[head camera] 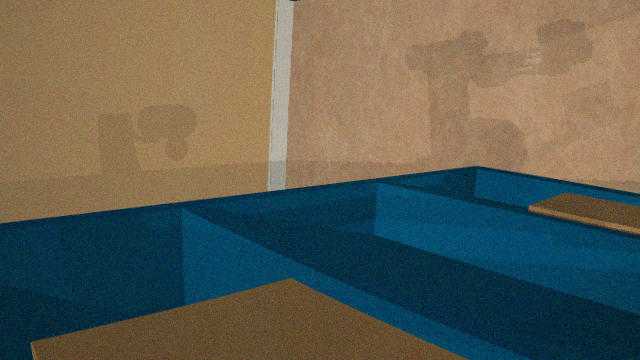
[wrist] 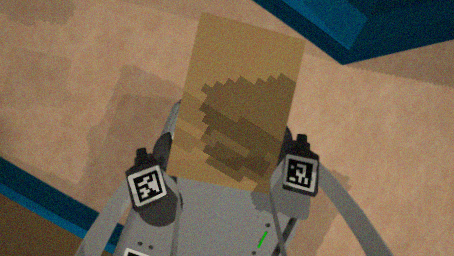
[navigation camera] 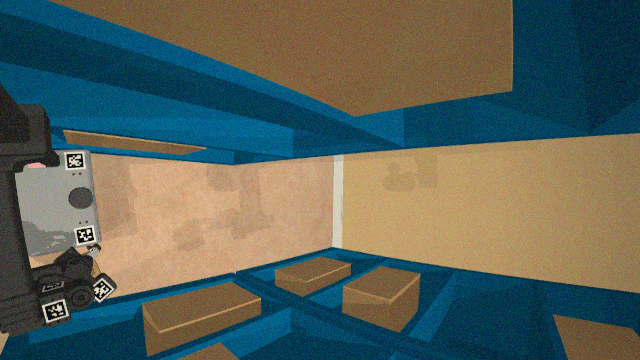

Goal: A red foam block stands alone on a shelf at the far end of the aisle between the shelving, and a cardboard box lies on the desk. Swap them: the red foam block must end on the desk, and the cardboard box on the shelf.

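Frame: origin at the robot's base, x ahead, y left, z up, level; metres.
Where they show: gripper, fingertip midpoint: [wrist: 222, 145]; robot's base at its link origin: [navigation camera: 80, 196].
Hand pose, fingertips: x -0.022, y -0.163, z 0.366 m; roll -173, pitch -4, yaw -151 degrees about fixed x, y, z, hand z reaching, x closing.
Things, the pixels of their top centre, and the offset from my fingertips. "spot": a spot on its surface instead.
- cardboard box at its top centre: [wrist: 237, 108] [navigation camera: 86, 274] 0.009 m ahead, 0.029 m right, 0.051 m up
- white skirting at a spot on its surface: [head camera: 281, 100] spot: 1.654 m ahead, 0.052 m right, 0.324 m down
- shelving corner at a spot on its surface: [wrist: 342, 55] spot: 0.215 m back, 0.243 m right, 0.325 m down
My gripper [navigation camera: 96, 265] [wrist: 222, 145] is shut on the cardboard box, one finger on each side of it. The cardboard box [wrist: 240, 65] is a plain tan block held over my base, with its far part out over the floor; in the navigation camera a small part of it shows at the lower left, mostly hidden by the gripper. The red foam block and the desk do not show in these views. No shelf spot with a red block can be seen.
Blue shelving [head camera: 425, 245] [navigation camera: 200, 85] runs along one side of the aisle and more blue shelving [navigation camera: 320, 312] along the other, holding brown boxes [head camera: 250, 320] [navigation camera: 205, 307] [navigation camera: 382, 285]. A tan wall [head camera: 150, 75] [navigation camera: 475, 210] with white skirting [head camera: 281, 100] [navigation camera: 338, 200] closes the far end. A shelving corner [wrist: 342, 55] is near the held box.
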